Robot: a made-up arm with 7 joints. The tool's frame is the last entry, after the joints.
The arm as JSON. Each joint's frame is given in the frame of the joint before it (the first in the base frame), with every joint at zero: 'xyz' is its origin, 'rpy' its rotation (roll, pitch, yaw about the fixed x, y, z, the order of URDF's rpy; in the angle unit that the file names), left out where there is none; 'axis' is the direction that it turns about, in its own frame. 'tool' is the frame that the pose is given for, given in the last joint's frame.
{
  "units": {
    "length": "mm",
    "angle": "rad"
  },
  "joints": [
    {
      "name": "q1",
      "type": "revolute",
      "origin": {
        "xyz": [
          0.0,
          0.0,
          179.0
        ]
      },
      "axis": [
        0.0,
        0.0,
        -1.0
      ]
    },
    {
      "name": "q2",
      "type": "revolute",
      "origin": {
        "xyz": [
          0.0,
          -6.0,
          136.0
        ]
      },
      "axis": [
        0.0,
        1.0,
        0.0
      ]
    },
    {
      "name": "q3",
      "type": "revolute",
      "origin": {
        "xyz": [
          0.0,
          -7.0,
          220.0
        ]
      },
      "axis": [
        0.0,
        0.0,
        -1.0
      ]
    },
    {
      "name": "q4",
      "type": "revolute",
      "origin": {
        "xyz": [
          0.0,
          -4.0,
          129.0
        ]
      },
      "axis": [
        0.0,
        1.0,
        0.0
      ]
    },
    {
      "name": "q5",
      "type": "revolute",
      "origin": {
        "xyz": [
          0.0,
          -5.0,
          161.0
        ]
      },
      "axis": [
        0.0,
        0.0,
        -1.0
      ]
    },
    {
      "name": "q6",
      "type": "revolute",
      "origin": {
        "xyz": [
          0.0,
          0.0,
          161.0
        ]
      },
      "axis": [
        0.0,
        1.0,
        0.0
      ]
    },
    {
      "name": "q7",
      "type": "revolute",
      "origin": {
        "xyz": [
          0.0,
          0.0,
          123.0
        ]
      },
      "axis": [
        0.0,
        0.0,
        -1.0
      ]
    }
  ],
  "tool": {
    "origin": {
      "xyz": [
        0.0,
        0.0,
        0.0
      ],
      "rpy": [
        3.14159,
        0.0,
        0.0
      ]
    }
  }
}
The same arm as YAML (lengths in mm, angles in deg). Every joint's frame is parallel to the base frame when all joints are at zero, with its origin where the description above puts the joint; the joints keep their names.
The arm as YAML. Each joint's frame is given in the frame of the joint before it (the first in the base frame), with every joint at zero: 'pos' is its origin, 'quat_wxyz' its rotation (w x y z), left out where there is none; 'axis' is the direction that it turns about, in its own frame. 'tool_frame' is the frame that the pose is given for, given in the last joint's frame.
length_unit: mm
angle_unit: deg
joints:
  - joint: q1
    pos: [0.0, 0.0, 179.0]
    axis: "-z"
  - joint: q2
    pos: [0.0, -6.0, 136.0]
    axis: "+y"
  - joint: q3
    pos: [0.0, -7.0, 220.0]
    axis: "-z"
  - joint: q4
    pos: [0.0, -4.0, 129.0]
    axis: "+y"
  - joint: q5
    pos: [0.0, -5.0, 161.0]
    axis: "-z"
  - joint: q6
    pos: [0.0, 0.0, 161.0]
    axis: "+y"
  - joint: q7
    pos: [0.0, 0.0, 123.0]
    axis: "-z"
tool_frame:
  pos: [0.0, 0.0, 0.0]
  quat_wxyz: [0.000001, 1.000004, 0.0, 0.0]

